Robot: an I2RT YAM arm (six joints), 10 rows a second.
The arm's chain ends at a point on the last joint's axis. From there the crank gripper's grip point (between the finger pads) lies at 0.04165 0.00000 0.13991 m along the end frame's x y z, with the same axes.
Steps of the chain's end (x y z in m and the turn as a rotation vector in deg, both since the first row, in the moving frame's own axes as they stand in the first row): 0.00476, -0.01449, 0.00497, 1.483, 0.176, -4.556; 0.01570, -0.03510, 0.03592, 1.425, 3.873, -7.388; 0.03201, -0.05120, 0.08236, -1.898, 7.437, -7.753; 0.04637, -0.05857, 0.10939, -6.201, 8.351, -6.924; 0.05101, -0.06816, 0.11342, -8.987, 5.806, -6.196; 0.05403, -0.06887, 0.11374, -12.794, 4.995, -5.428; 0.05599, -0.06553, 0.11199, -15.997, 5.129, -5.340; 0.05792, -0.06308, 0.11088, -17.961, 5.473, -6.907; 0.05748, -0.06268, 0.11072, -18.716, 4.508, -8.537; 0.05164, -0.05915, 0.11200, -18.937, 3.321, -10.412
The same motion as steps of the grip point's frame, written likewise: 0.00491, -0.02143, 0.00475, 1.483, 0.176, -4.556; 0.02446, -0.04449, 0.03269, 1.425, 3.873, -7.388; 0.04964, -0.05351, 0.07583, -1.898, 7.437, -7.753; 0.06677, -0.05010, 0.10134, -6.201, 8.351, -6.924; 0.06580, -0.05195, 0.10715, -8.987, 5.806, -6.196; 0.06722, -0.04285, 0.10659, -12.794, 4.995, -5.428; 0.06978, -0.03200, 0.10289, -15.997, 5.129, -5.340; 0.07314, -0.02644, 0.10032, -17.961, 5.473, -6.907; 0.07102, -0.02541, 0.10071, -18.716, 4.508, -8.537; 0.06296, -0.02253, 0.10310, -18.937, 3.321, -10.412
